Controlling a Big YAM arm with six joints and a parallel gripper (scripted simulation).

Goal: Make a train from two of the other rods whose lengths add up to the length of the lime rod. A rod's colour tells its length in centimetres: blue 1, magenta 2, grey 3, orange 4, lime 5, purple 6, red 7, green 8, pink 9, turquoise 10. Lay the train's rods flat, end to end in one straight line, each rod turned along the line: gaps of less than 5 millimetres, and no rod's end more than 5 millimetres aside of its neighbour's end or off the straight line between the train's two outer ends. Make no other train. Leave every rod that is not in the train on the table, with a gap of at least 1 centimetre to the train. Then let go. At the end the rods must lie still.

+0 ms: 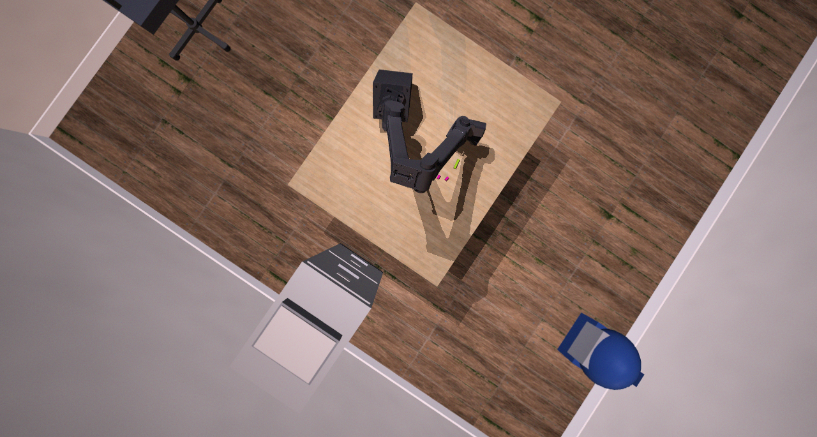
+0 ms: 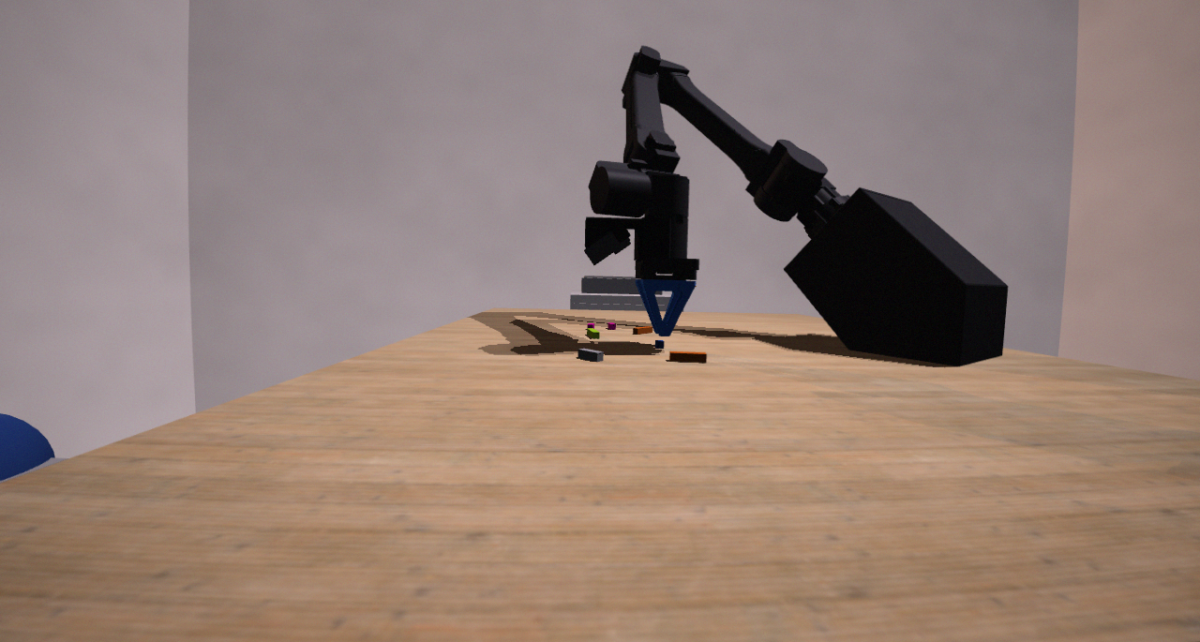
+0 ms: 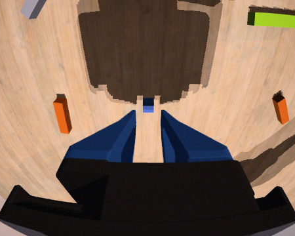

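My gripper is now 2 cm above the blue rod. The rest, counted from my hand: grey rod: 12 cm ahead, 6 cm to the left, 2 cm below; lime rod: 6 cm ahead, 12 cm to the right, 2 cm below.
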